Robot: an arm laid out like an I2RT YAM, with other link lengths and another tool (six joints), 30 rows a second.
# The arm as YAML. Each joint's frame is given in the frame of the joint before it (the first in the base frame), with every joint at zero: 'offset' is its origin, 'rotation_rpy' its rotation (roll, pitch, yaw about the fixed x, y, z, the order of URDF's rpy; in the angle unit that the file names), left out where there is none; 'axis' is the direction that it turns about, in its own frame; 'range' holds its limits. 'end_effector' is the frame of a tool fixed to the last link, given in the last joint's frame.
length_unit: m
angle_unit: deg
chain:
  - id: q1
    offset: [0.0, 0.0, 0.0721]
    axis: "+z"
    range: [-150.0, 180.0]
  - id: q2
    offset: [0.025, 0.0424, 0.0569]
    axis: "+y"
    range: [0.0, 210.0]
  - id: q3
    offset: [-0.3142, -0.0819, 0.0]
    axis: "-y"
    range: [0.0, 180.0]
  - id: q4
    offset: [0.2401, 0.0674, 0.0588]
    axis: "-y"
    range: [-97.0, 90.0]
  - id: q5
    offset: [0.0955, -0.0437, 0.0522]
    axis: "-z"
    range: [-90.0, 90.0]
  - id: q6
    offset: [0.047, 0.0, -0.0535]
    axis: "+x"
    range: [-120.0, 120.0]
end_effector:
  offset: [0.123, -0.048, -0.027]
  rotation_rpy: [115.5, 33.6, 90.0]
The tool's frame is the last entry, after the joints.
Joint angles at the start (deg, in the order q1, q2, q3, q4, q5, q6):
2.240, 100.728, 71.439, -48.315, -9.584, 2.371
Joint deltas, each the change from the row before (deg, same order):
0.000, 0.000, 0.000, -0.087, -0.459, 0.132
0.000, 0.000, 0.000, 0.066, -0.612, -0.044
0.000, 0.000, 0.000, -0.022, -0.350, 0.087
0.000, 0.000, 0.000, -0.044, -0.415, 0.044
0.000, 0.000, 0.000, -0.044, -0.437, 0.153
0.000, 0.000, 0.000, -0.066, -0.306, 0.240
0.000, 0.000, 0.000, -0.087, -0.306, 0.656
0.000, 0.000, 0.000, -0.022, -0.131, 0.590
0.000, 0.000, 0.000, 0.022, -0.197, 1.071
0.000, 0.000, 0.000, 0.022, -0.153, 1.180
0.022, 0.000, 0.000, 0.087, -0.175, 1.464
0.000, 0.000, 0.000, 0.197, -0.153, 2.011
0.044, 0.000, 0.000, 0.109, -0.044, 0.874
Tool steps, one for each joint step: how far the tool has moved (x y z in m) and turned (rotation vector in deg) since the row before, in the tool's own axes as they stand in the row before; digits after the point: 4 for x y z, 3 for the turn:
0.0015, 0.0004, 0.0002, -0.164, 0.458, -0.056
0.0014, 0.0013, -0.0001, -0.372, 0.419, -0.262
0.0010, 0.0005, 0.0001, -0.162, 0.320, -0.052
0.0012, 0.0005, 0.0001, -0.177, 0.364, -0.115
0.0014, 0.0005, 0.0001, -0.188, 0.428, -0.025
0.0012, 0.0002, 0.0001, -0.101, 0.376, 0.102
0.0016, -0.0001, 0.0003, -0.081, 0.568, 0.477
0.0009, -0.0001, 0.0001, -0.046, 0.368, 0.483
0.0014, 0.0000, 0.0002, -0.114, 0.605, 0.892
0.0014, -0.0001, 0.0002, -0.090, 0.619, 1.007
0.0016, 0.0001, 0.0002, -0.151, 0.726, 1.231
0.0017, 0.0003, 0.0001, -0.238, 0.900, 1.749
0.0009, 0.0003, 0.0000, -0.109, 0.358, 0.724

